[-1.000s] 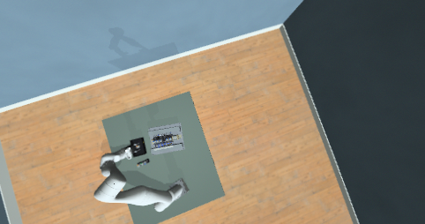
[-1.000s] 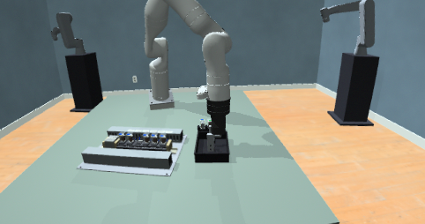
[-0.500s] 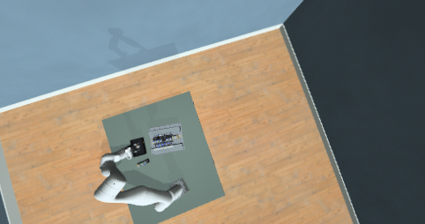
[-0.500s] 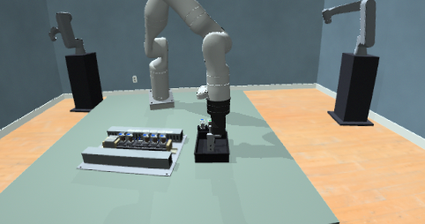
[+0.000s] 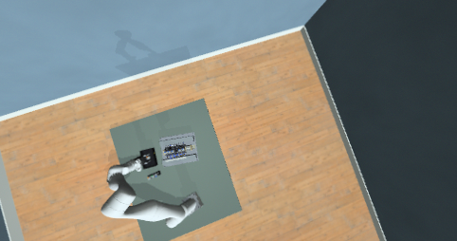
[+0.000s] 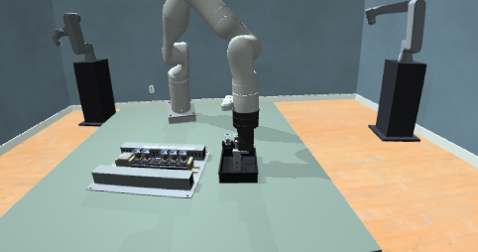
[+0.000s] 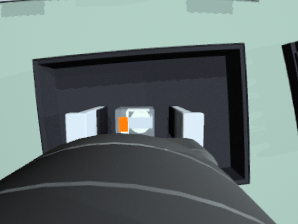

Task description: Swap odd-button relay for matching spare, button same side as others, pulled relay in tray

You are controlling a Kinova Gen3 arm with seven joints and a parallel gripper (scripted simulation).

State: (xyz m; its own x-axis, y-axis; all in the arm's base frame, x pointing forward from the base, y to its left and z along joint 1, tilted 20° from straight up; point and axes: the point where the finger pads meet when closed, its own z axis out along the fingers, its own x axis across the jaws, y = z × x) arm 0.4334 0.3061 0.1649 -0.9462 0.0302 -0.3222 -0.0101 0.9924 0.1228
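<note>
Now: the black tray 20 mm below my hand and 10 mm behind it. From my hand the other things lie so: small black stand 160 mm behind, 30 mm below, 20 mm to the right.
</note>
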